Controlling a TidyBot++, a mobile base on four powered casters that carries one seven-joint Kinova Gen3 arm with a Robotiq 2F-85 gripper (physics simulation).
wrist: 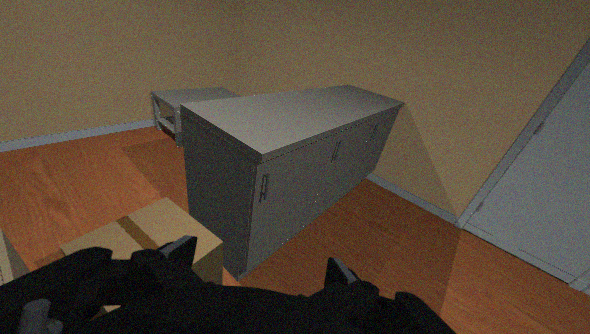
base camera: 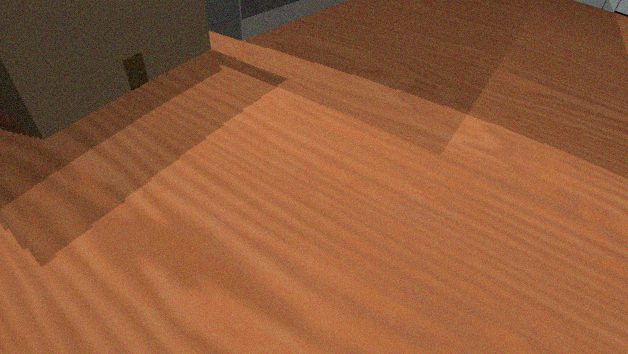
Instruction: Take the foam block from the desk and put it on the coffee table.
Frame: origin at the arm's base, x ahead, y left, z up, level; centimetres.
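Seen in the pictures: gripper, fingertip midpoint: (wrist: 261, 262).
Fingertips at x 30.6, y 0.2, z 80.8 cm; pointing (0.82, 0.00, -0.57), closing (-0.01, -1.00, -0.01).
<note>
A point is followed by its place in that frame.
My gripper (wrist: 261, 262) @[x 30.6, y 0.2, z 80.8 cm] is open and empty, with its two dark fingertips standing wide apart at the bottom of the wrist view. The foam block does not show in either view. A low grey table (wrist: 192, 93) @[x 297.7, y 114.5, z 5.3 cm] with legs and a lower shelf stands by the far wall, partly hidden behind a long grey cabinet. I cannot tell whether it is the coffee table. I see nothing that I can make out as the desk.
The long grey cabinet (wrist: 295, 117) has handled doors and stands beyond the fingers. A taped cardboard box (base camera: 100, 65) @[x 71.6, y 36.9, z -31.7 cm] (wrist: 167, 220) @[x 105.0, y 50.7, z 0.9 cm] stands on the wood floor (base camera: 350, 225) @[x 38.9, y -8.2, z -39.7 cm] (wrist: 400, 235) @[x 160.7, y -109.8, z -39.7 cm] beside it. A pale furniture edge (wrist: 5, 257) @[x 63.7, y 76.0, z 21.3 cm] shows at far left, a grey door (wrist: 545, 175) @[x 168.1, y -194.1, z 32.9 cm] at right.
</note>
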